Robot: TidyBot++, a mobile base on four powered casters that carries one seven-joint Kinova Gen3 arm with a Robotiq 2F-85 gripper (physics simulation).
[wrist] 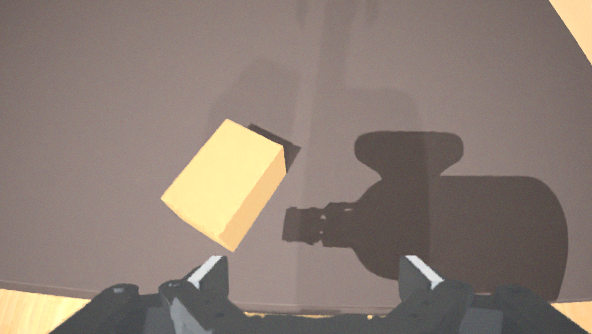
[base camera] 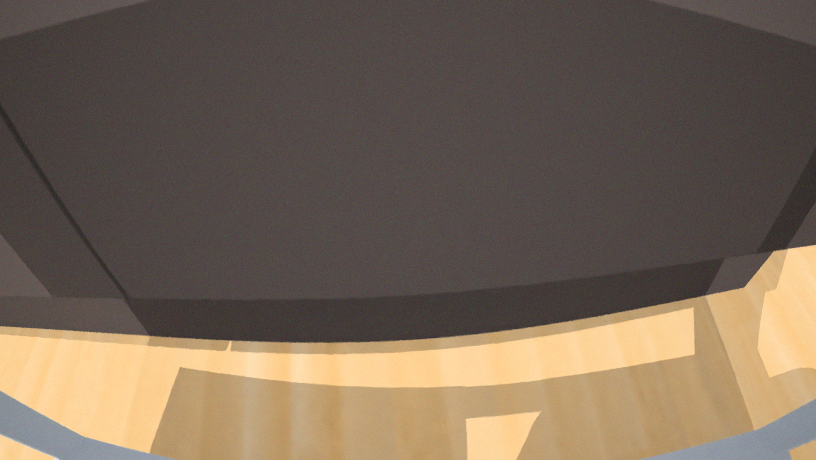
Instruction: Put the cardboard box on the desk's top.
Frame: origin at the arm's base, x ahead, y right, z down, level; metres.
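Where they show: gripper, fingertip midpoint: (wrist: 313,275).
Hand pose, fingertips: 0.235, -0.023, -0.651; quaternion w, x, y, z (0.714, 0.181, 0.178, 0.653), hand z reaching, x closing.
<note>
After its pixels a point has its place, as x, y, z.
The cardboard box (wrist: 220,182) {0.320, -0.108, -0.568}, plain and tan, lies on a flat grey-brown top (wrist: 125,90) {0.469, -0.291, -0.513} in the wrist view, left of the middle, turned at an angle to the fingers. My gripper (wrist: 313,275) {0.235, -0.023, -0.651} is open, with no object between its fingers. In the wrist view the box shows above the left fingertip, outside the space between the fingers. The frames do not show plainly whether this top is the desk's. The box and the gripper do not show in the base view.
A large dark brown piece of furniture (base camera: 400,171) {0.253, -0.011, 0.160} fills most of the base view, close in front of the base. Wooden floor (base camera: 342,368) {0.280, -0.068, 0.396} shows below its edge. In the wrist view the arm's dark shadow falls on the top, right of the box. The top's near edge runs behind the fingers.
</note>
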